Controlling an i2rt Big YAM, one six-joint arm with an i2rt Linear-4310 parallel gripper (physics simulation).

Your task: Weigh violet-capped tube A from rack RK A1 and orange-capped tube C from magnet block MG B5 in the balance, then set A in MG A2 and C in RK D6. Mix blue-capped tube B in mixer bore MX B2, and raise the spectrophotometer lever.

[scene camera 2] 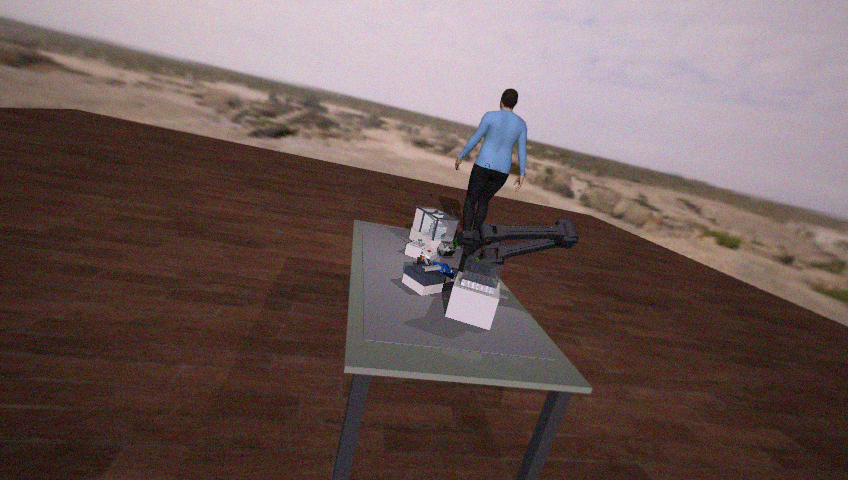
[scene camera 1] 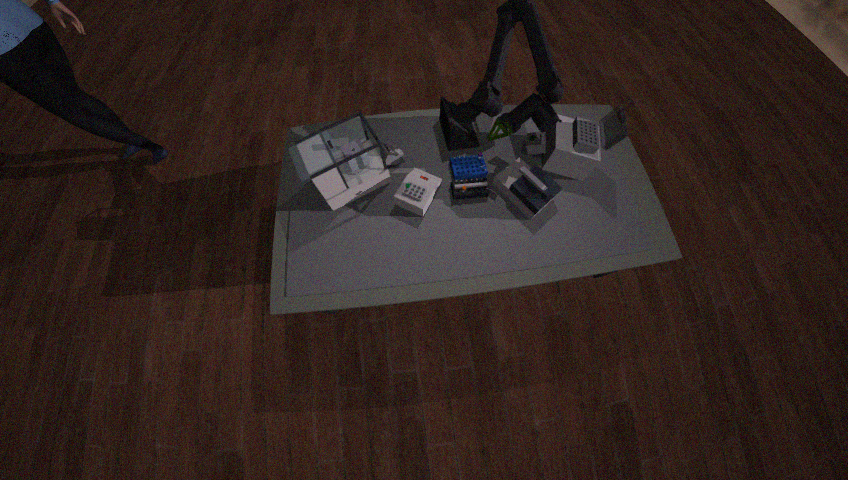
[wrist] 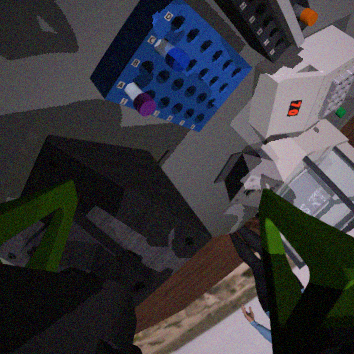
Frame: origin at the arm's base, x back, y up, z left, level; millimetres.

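Seen in the pictures: gripper, between the fingertips: (scene camera 2: 459, 257) (scene camera 1: 491, 138) (wrist: 165, 194); arm's base, origin of its link: (scene camera 1: 459, 118) (wrist: 88, 259).
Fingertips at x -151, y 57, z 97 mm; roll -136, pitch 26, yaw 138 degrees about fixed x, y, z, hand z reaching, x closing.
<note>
Offsets run from my fingertips to a thing's top centre. "pt": to the spot under its first point.
My gripper (scene camera 1: 499, 127) (wrist: 165, 194) is open and empty, its green fingers wide apart above the back of the table. In the wrist view, the violet-capped tube @[dx -16, dy -70, dz -27 mm] (wrist: 145, 105) stands in row A of the blue rack @[dx -51, dy -94, dz -69 mm] (wrist: 217, 45) (scene camera 1: 468, 166). The blue-capped tube @[dx -53, dy -70, dz -21 mm] (wrist: 177, 58) stands in row C. The orange-capped tube @[dx -165, dy -68, dz -97 mm] (wrist: 308, 17) (scene camera 1: 464, 188) is at the black magnet block @[dx -147, dy -76, dz -71 mm] (wrist: 248, 27); its bore is hidden. The glass-walled balance (scene camera 1: 336, 155) (scene camera 2: 437, 223) is at the far end. A white device @[dx -163, dy -54, dz -256 mm] (wrist: 280, 95) (scene camera 1: 418, 190) shows a red 70. I cannot identify the spectrophotometer lever for certain.
The arm's dark base (scene camera 1: 458, 133) stands behind the rack. A low box with a dark top @[dx -139, dy -22, dz +139 mm] (scene camera 1: 527, 193) (scene camera 2: 423, 278) is beside the rack. A tall white box @[dx +39, dy +46, dz +299 mm] (scene camera 2: 471, 306) with a well grid @[pt dx +16, dy +45, dz +357 mm] (scene camera 1: 587, 133) is further right. A person (scene camera 2: 499, 142) is beyond the table.
</note>
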